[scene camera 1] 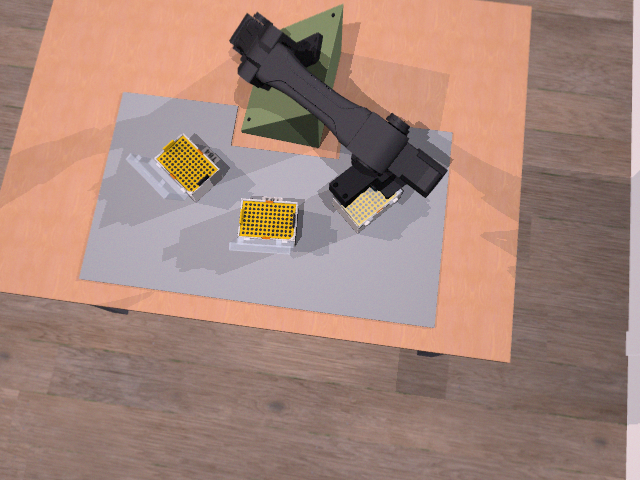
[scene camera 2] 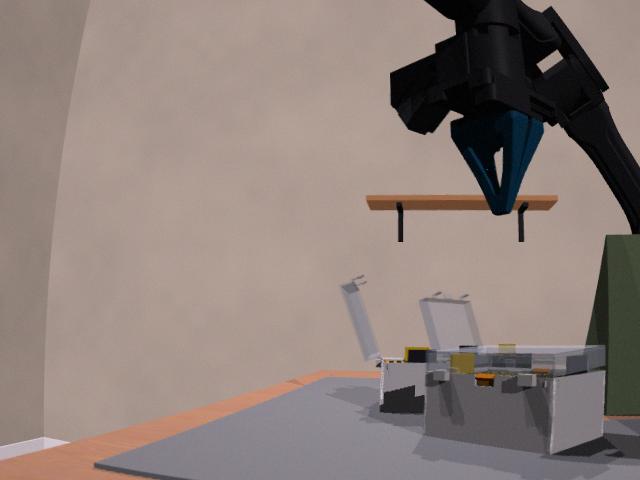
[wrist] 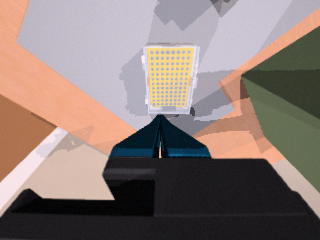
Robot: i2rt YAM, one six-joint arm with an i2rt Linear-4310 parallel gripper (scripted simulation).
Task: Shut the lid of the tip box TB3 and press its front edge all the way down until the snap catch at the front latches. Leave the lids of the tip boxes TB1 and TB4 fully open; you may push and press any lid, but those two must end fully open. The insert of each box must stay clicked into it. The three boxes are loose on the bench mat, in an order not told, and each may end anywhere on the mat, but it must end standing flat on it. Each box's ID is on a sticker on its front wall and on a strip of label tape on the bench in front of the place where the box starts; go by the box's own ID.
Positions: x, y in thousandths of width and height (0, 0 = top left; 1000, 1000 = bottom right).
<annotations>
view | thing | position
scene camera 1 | grey bench mat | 609, 566
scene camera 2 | my gripper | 784, 447
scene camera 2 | grey bench mat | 521, 878
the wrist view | my gripper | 502, 498
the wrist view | grey bench mat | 314, 227
</annotations>
